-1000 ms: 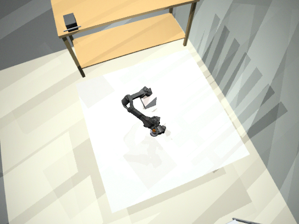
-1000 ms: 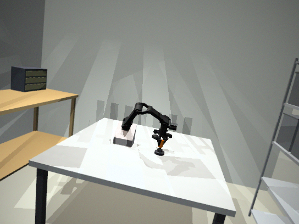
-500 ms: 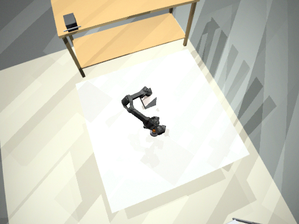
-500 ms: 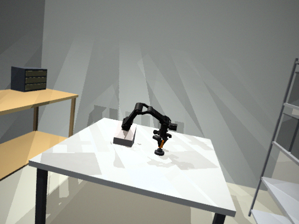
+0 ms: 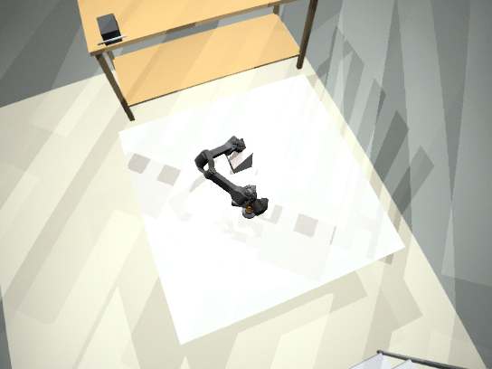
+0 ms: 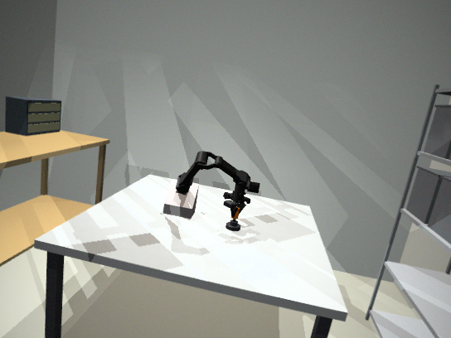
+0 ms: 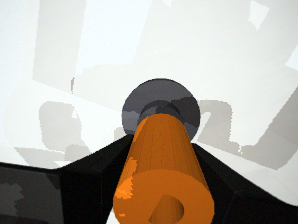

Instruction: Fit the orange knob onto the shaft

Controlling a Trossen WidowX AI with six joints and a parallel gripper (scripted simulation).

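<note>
My gripper tip is now 20 mm below the orange knob. From my gripper tip the other things lie so: dark round pedestal: 40 mm below.
</note>
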